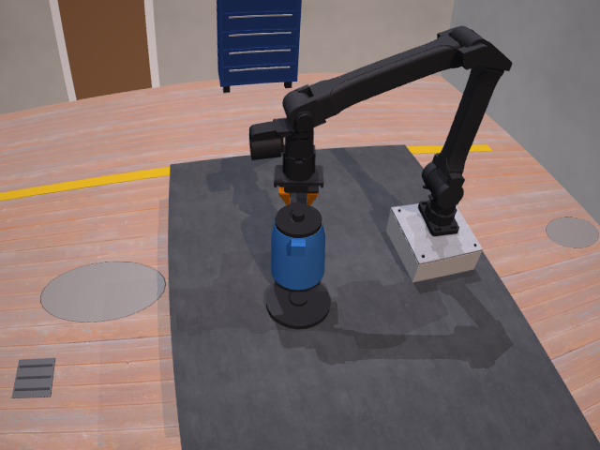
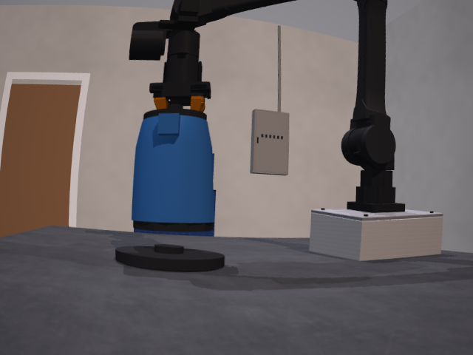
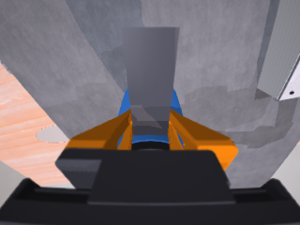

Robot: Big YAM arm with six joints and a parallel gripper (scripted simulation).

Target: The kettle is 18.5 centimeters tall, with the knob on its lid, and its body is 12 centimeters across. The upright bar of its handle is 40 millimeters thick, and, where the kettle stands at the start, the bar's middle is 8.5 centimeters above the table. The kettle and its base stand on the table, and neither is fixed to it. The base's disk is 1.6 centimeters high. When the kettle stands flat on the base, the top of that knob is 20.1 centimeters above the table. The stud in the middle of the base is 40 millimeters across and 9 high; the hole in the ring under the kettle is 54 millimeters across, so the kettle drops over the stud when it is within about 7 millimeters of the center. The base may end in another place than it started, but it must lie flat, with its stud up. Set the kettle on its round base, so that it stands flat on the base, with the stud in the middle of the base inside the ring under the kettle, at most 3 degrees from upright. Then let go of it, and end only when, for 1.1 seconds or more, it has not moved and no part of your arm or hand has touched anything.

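Now: the blue kettle 5 cm below my hand and 3 cm to the left of it. Round my hand: black round base 18 cm below, 12 cm to the left, 1 cm ahead.
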